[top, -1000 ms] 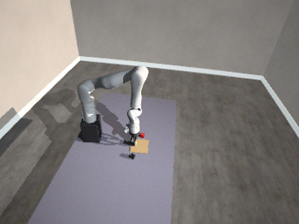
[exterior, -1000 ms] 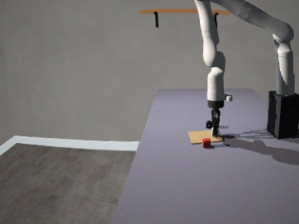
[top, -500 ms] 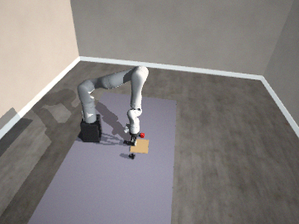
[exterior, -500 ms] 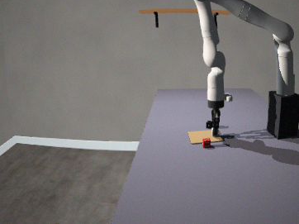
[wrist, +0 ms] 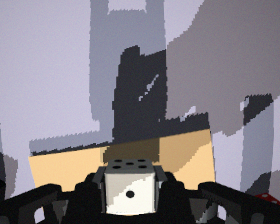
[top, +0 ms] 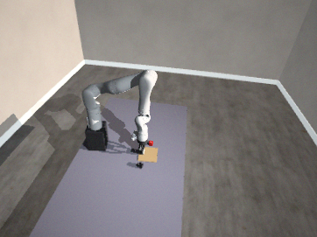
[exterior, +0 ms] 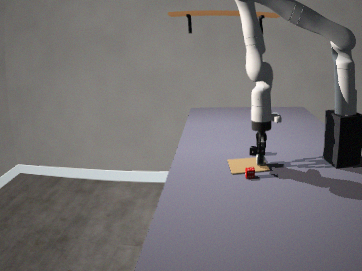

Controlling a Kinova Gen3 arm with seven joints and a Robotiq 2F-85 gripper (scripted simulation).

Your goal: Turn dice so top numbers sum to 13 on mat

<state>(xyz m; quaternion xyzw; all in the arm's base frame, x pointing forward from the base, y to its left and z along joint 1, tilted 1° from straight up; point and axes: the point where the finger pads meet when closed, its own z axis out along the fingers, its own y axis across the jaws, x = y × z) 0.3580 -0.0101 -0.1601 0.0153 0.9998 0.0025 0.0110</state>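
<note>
Now: the white die right at my hand. From my hand the other things lie so: black die: 130 mm to the right, 20 mm ahead, 10 mm below; then tan mat: 50 mm ahead, 30 mm below; then red die: 110 mm to the left, 40 mm ahead, 10 mm below.
</note>
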